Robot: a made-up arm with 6 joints.
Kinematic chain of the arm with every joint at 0, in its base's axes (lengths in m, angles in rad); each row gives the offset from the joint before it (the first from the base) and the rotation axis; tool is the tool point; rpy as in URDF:
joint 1: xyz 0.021 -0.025 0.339 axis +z
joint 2: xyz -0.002 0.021 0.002 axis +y
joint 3: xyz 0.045 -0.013 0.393 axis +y
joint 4: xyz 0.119 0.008 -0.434 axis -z
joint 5: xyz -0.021 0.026 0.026 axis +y
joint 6: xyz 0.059 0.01 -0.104 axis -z
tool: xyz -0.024 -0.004 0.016 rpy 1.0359 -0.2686 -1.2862
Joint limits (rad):
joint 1: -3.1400..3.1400
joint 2: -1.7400..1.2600
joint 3: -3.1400..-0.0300
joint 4: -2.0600..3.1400
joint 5: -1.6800..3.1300
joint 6: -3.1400..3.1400
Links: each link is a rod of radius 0.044 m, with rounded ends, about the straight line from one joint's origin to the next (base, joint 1, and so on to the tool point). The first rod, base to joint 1, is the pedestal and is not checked.
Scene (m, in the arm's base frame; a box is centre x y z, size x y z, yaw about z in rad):
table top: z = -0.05
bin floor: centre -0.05 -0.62 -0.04 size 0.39 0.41 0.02 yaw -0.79
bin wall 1: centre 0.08 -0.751 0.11 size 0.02 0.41 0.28 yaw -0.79
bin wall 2: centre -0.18 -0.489 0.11 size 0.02 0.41 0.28 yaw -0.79
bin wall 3: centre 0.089 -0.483 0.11 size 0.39 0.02 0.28 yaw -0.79
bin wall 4: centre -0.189 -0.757 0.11 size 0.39 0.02 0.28 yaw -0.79
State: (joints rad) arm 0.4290 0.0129 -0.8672 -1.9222 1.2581 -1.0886
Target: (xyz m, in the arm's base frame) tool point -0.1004 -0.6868 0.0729
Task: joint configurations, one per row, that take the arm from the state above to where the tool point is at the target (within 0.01 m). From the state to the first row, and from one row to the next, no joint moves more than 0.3 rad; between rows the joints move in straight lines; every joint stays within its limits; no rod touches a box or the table.
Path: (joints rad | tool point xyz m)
1: 0.1342 0.0889 -0.9272 -1.9276 1.2756 -1.0928 | 0.5553 -0.0265 0.5085
2: -0.1606 0.1648 -0.9873 -1.9330 1.2931 -1.0970 | 0.5568 -0.1868 0.4957
3: -0.4553 0.2408 -1.0473 -1.9384 1.3105 -1.1011 | 0.5084 -0.3473 0.4807
4: -0.7501 0.3167 -1.1073 -1.9438 1.3280 -1.1053 | 0.4105 -0.4920 0.4637
5: -1.0449 0.3927 -1.1673 -1.9492 1.3455 -1.1095 | 0.2686 -0.6053 0.4446
6: -1.3397 0.4686 -1.2274 -1.9546 1.3630 -1.1137 | 0.0933 -0.6735 0.4238
7: -1.6344 0.5446 -1.2874 -1.9600 1.3805 -1.1179 | -0.1004 -0.6868 0.4010
8: -1.6407 0.8217 -1.3626 -1.9962 1.3342 -1.1382 | -0.1019 -0.7071 0.2398
9: -1.6469 1.0989 -1.4378 -2.0324 1.2880 -1.1584 | -0.1004 -0.6868 0.0729

